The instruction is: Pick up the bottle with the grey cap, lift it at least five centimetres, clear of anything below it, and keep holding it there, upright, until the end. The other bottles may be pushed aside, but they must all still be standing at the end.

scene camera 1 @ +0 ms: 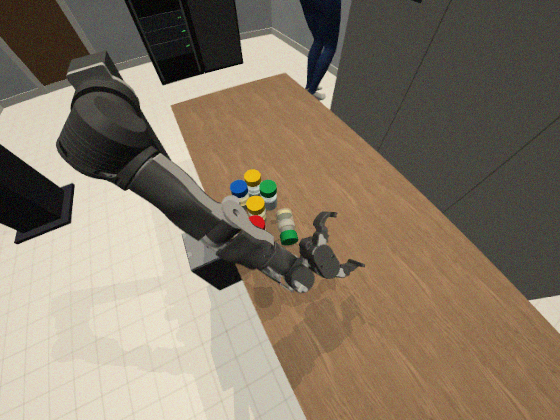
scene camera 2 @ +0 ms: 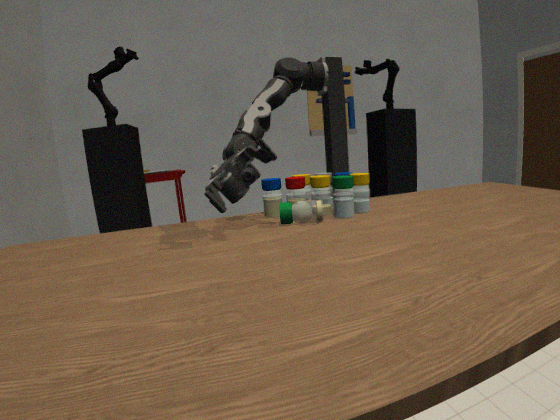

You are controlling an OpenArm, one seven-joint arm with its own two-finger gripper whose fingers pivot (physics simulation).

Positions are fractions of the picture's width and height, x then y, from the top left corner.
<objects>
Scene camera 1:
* my gripper: 0.62, 0.57
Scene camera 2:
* my gripper: 0.43, 0.42
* green-capped bottle: 0.55, 0.50
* blue-capped bottle: 0.49, 0.47
</objects>
